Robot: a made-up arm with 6 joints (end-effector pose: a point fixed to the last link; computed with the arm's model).
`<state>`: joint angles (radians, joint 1 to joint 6).
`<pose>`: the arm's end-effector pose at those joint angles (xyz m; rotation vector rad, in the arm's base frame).
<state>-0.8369 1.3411 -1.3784 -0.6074 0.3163 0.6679</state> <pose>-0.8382 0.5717 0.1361 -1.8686 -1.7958 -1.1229</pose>
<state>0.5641 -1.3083 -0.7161 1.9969 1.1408 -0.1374</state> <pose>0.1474 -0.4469 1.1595 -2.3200 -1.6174 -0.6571</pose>
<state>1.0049 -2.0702 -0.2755 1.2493 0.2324 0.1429</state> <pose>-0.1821 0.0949 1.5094 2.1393 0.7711 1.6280</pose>
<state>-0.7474 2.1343 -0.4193 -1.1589 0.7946 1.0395</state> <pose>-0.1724 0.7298 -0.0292 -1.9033 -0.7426 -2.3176</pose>
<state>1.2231 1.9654 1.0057 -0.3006 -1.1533 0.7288</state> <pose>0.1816 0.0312 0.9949 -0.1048 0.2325 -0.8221</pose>
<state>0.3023 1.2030 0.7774 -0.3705 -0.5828 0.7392</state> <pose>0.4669 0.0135 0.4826 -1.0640 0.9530 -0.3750</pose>
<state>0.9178 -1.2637 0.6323 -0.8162 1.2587 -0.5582</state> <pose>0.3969 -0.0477 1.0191 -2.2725 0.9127 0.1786</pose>
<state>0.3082 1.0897 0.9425 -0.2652 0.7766 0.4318</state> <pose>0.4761 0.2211 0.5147 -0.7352 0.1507 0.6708</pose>
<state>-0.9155 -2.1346 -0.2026 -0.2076 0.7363 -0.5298</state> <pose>0.5731 0.1186 0.1463 2.1280 -0.4419 -1.3358</pose>
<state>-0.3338 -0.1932 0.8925 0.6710 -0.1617 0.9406</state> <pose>0.2850 -0.1116 0.1908 -1.4929 0.6519 -0.1735</pose>
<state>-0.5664 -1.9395 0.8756 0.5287 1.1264 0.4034</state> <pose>0.2924 -0.0370 0.1821 1.9797 -0.6425 -1.8436</pose>
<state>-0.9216 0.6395 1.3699 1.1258 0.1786 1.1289</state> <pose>-0.0677 0.2279 0.0052 -0.2556 0.8159 0.2175</pose>
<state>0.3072 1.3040 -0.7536 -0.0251 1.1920 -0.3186</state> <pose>0.4044 0.3947 -0.0902 0.7986 0.3440 0.3818</pose>
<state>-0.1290 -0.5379 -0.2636 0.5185 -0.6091 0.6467</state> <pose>0.2513 -0.5386 0.5122 -1.9436 1.2333 -1.4567</pose>
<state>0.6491 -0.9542 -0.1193 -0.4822 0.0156 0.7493</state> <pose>0.2696 -0.4226 1.1386 -1.5119 1.7566 -1.3562</pose>
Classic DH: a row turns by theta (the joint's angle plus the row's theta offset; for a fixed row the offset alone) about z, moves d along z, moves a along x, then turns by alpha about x. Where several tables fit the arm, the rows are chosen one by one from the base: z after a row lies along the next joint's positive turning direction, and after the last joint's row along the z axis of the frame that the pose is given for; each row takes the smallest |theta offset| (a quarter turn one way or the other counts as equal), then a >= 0, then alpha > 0; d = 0 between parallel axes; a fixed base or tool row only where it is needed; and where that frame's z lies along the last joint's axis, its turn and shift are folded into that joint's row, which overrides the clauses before.
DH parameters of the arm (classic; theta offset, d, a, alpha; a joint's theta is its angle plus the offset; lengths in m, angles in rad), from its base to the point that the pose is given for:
base (fixed): 0 0.623 -0.187 1.5708
joint 1: 1.2819 -0.1581 -0.0137 1.51
joint 2: -1.1421 0.1595 -0.354 -1.9895
joint 3: -1.3286 -0.401 0.4042 1.2086
joint 4: 1.3832 0.2331 0.129 1.5708
joint 5: 1.5708 -0.068 0.039 -1.5708
joint 6: -1.1615 0.0731 0.1192 1.0195
tool (fixed): 0.6538 -0.0365 0 0

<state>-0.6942 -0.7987 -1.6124 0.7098 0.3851 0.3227</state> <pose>-0.2121 -0.7086 0.6039 -1.5862 1.9215 -1.2777</pose>
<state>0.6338 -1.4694 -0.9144 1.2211 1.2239 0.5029</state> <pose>0.0350 -0.4826 1.2885 -1.7116 -0.2427 -0.9708</pose>
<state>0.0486 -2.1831 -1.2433 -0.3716 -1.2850 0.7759</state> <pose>0.2784 0.2996 1.4020 0.4874 -0.4875 1.9059</pose>
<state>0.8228 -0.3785 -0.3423 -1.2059 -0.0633 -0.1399</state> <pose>0.4490 -0.6026 0.8342 -1.6955 1.6103 0.4615</pose>
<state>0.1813 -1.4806 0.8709 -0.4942 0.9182 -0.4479</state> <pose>0.4502 -0.0046 0.4984 2.4860 -0.8645 -1.1893</pose>
